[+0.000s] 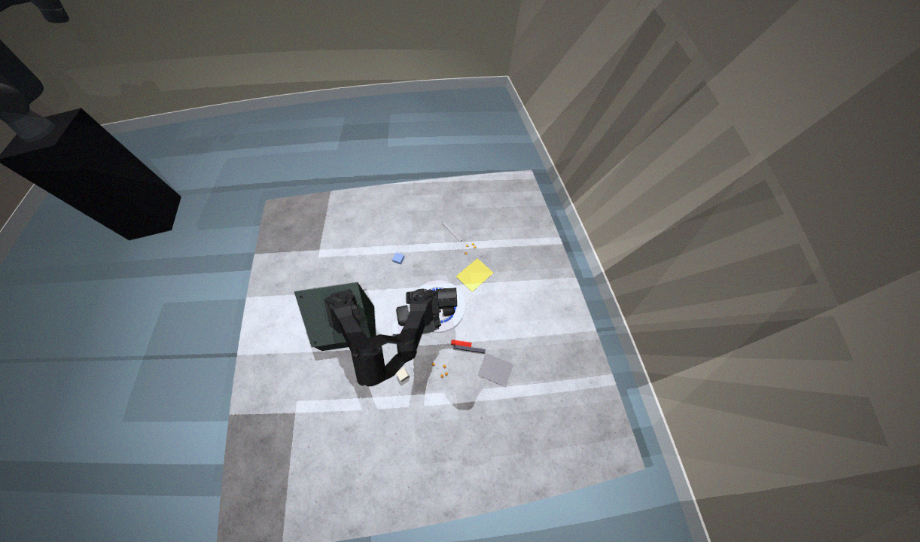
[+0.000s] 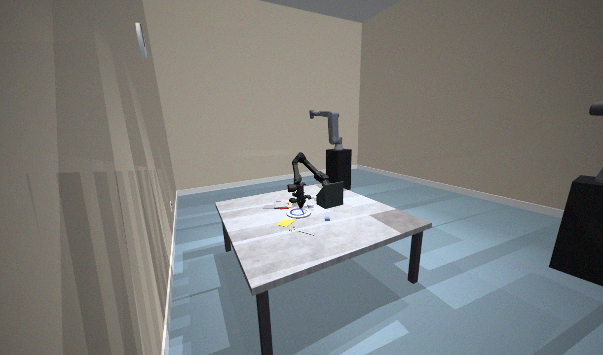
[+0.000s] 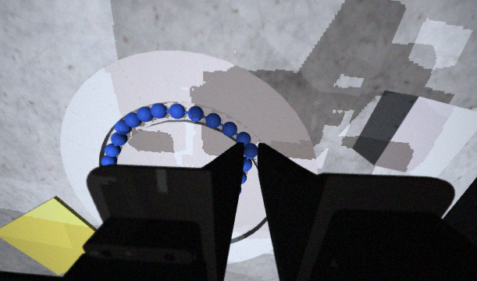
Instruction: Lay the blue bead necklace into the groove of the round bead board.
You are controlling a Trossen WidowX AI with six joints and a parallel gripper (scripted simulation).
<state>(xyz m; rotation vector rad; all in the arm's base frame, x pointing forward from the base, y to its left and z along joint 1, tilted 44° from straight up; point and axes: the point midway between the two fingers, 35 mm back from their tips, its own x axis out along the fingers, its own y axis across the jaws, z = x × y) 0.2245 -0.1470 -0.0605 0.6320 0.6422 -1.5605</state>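
Right now the round white bead board is 5 cm ahead of my gripper tip, 4 cm to the left of it and 1 cm below it. Round my gripper tip: cream cube (12 cm behind, 17 cm to the right); then yellow sheet (22 cm ahead, 13 cm to the left, 2 cm below); then grey tool (10 cm ahead, 13 cm to the right, 1 cm below).
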